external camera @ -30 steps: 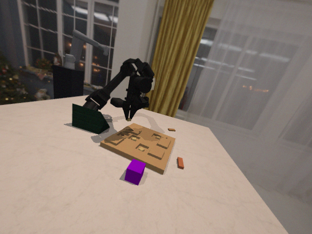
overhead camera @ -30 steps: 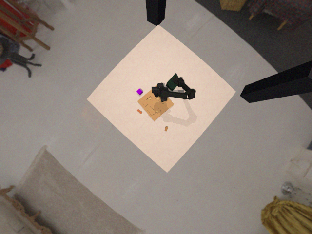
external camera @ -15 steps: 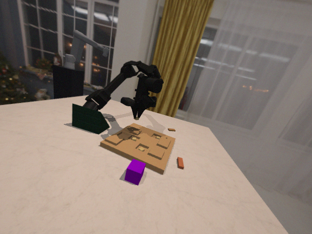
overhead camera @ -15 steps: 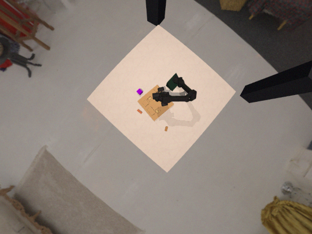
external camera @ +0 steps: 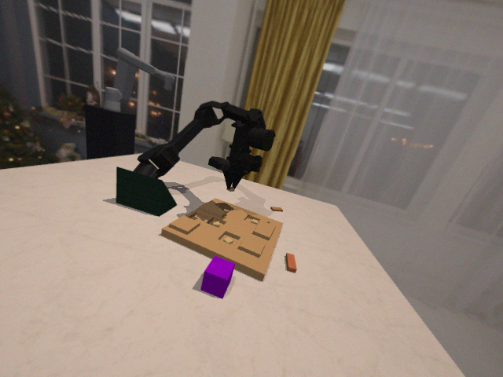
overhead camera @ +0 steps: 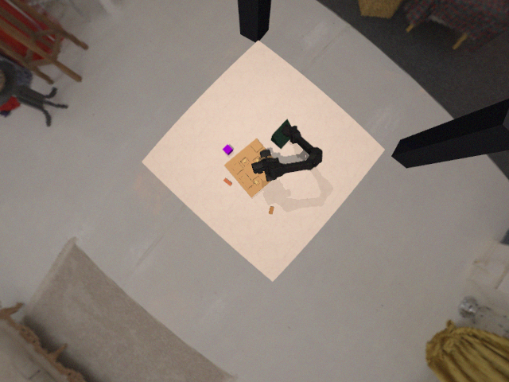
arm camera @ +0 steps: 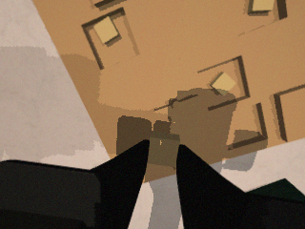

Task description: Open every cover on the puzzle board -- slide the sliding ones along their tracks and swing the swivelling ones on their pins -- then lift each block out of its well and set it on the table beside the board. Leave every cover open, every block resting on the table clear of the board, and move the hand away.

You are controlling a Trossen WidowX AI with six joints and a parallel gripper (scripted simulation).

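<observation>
The tan puzzle board is 30 mm ahead of my gripper tip, 90 mm to the right of it and 100 mm below it. The rest, counted from my gripper tip: purple cube 40 mm ahead, 290 mm to the right, 90 mm below; then orange block 220 mm ahead, 170 mm to the right, 110 mm below.
</observation>
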